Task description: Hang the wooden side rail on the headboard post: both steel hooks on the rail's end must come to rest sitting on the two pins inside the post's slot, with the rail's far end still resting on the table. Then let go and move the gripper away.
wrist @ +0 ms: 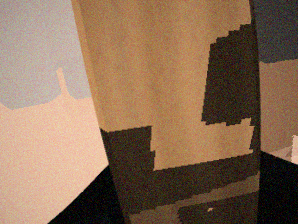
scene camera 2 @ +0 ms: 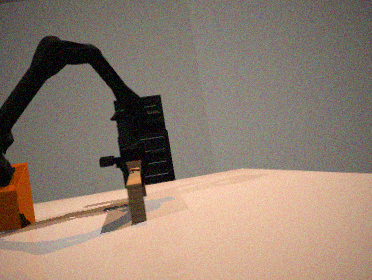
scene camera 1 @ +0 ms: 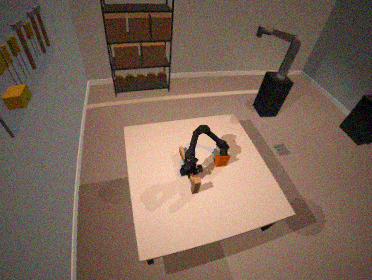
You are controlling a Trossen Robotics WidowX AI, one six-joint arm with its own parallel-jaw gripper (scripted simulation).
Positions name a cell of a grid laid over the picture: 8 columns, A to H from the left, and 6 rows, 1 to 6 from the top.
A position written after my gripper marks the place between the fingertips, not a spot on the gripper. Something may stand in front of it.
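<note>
A wooden side rail (scene camera 2: C4) and (wrist: E3) is there for me to see. So is my gripper (scene camera 2: C5) and (wrist: E5).
</note>
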